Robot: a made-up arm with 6 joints. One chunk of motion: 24 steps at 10 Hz.
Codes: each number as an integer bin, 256 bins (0 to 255) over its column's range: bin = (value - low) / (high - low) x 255, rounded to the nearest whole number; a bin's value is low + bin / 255 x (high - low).
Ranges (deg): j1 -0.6..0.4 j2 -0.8..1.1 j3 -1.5..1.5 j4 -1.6..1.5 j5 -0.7..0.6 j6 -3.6..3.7
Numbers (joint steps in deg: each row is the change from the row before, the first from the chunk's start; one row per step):
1: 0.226 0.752 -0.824 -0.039 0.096 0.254
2: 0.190 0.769 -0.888 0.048 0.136 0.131
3: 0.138 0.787 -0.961 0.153 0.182 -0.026
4: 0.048 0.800 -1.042 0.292 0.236 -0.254
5: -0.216 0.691 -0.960 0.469 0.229 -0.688
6: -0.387 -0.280 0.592 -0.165 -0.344 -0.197
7: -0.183 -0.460 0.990 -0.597 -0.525 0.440
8: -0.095 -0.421 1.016 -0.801 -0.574 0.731
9: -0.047 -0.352 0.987 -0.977 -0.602 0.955
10: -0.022 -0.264 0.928 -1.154 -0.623 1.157
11: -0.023 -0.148 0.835 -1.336 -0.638 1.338
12: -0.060 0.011 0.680 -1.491 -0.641 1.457
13: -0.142 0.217 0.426 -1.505 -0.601 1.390
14: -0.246 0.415 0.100 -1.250 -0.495 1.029
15: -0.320 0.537 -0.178 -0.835 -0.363 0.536
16: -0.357 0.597 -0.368 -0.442 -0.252 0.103
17: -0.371 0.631 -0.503 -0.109 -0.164 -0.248
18: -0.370 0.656 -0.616 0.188 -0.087 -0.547
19: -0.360 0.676 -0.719 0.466 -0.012 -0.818
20: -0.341 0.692 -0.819 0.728 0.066 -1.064
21: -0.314 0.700 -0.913 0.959 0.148 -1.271
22: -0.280 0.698 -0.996 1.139 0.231 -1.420
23: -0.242 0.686 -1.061 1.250 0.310 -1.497
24: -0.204 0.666 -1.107 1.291 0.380 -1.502
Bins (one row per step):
1: 211 208 57 128 156 135
2: 201 211 52 136 164 130
3: 188 213 46 144 173 125
4: 165 215 39 156 184 117
5: 98 200 46 170 182 102
6: 54 70 178 118 70 119
7: 106 46 212 83 34 141
8: 129 51 214 66 25 151
9: 141 60 211 51 19 159
10: 147 72 206 37 15 166
11: 147 88 198 22 12 172
12: 138 109 185 9 12 177
13: 117 136 164 8 19 174
14: 90 163 136 29 40 162
15: 71 179 112 63 66 144
16: 62 187 96 95 88 129
17: 58 192 85 123 105 117
18: 59 195 75 147 120 107
19: 61 198 66 170 135 97
20: 66 200 58 191 150 89
21: 73 201 50 210 166 81
22: 82 201 43 225 183 76
23: 91 199 37 234 198 73
24: 101 197 33 238 212 73

